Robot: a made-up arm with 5 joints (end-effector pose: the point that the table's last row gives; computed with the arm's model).
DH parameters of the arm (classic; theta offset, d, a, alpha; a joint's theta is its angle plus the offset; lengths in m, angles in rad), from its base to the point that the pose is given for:
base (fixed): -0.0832 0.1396 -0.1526 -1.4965
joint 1: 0 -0.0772 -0.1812 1.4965
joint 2: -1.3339 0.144 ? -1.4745
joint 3: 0 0.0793 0.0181 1.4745
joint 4: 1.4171 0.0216 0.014 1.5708
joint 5: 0 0.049 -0.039 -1.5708
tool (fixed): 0 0.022 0 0
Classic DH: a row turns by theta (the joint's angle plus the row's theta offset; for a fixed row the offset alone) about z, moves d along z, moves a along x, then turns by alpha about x.
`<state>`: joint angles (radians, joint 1 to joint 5).
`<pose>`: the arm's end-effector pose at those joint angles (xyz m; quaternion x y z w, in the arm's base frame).
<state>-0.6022 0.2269 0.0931 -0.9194 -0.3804</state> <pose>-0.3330 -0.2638 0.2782 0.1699 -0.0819 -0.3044 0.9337</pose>
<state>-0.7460 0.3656 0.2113 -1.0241 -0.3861</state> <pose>-0.3278 -0.2439 0.2719 0.2047 -0.1018 -0.2588 0.9385</pose>
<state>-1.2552 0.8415 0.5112 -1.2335 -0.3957</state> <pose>-0.3358 -0.1436 0.2535 0.1586 -0.1940 -0.1026 0.9627</pose>
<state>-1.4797 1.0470 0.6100 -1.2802 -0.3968</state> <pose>-0.3466 -0.0887 0.2334 0.0851 -0.2465 -0.0587 0.9636</pose>
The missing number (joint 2, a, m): 0.2239
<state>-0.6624 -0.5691 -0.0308 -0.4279 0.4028</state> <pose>-0.4911 -0.2823 0.1227 0.0185 -0.4548 -0.4931 0.7414</pose>
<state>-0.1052 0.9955 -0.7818 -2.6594 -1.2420</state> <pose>-0.1931 -0.0714 0.3138 0.5571 0.0235 -0.4622 0.6895</pose>
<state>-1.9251 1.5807 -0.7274 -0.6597 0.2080</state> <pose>-0.3384 0.0442 0.0996 -0.4380 -0.8752 0.1527 0.1372</pose>
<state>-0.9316 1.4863 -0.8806 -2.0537 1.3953</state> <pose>-0.2308 0.0261 0.2318 -0.0311 0.9528 0.2997 0.0370</pose>
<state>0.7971 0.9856 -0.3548 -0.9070 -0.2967</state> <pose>0.0212 -0.1245 0.2498 -0.0395 0.3730 0.0690 0.9244</pose>
